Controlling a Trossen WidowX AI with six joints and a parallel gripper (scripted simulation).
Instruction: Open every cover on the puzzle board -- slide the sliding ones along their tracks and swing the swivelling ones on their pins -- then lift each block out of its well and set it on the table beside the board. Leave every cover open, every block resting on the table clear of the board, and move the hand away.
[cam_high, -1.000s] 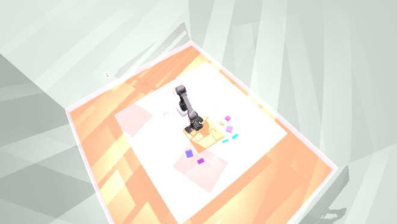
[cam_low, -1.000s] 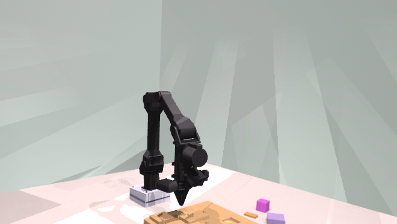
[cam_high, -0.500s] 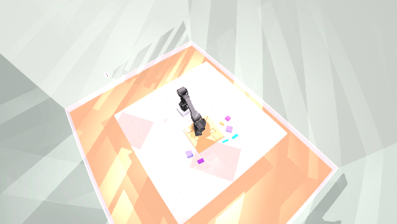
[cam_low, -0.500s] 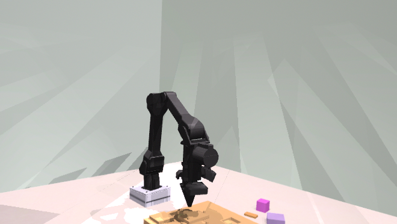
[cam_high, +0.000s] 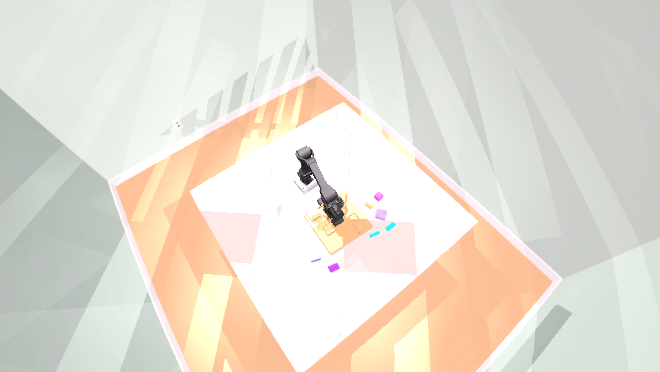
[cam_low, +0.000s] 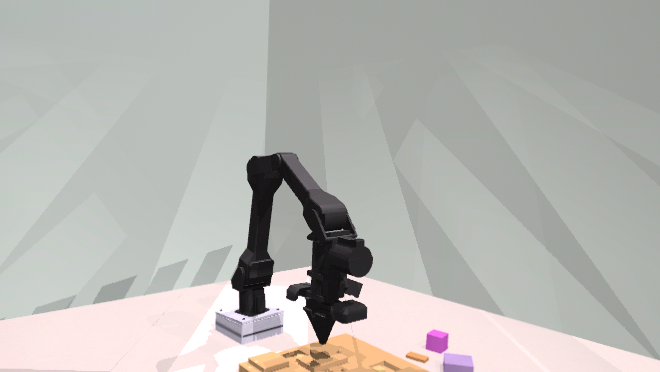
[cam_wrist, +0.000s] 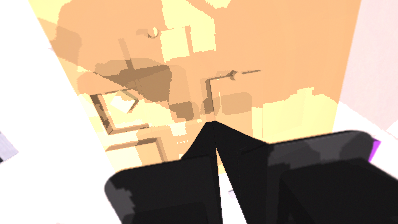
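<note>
Right now the puzzle board is 20 mm ahead of my gripper tip, 20 mm to the left of it and 60 mm below it. Also, from my gripper tip: blue-violet block (80 mm ahead, 210 mm to the right, 70 mm below); magenta block (200 mm ahead, 180 mm to the right, 70 mm below); small orange piece (80 mm ahead, 240 mm to the left, 80 mm below).
</note>
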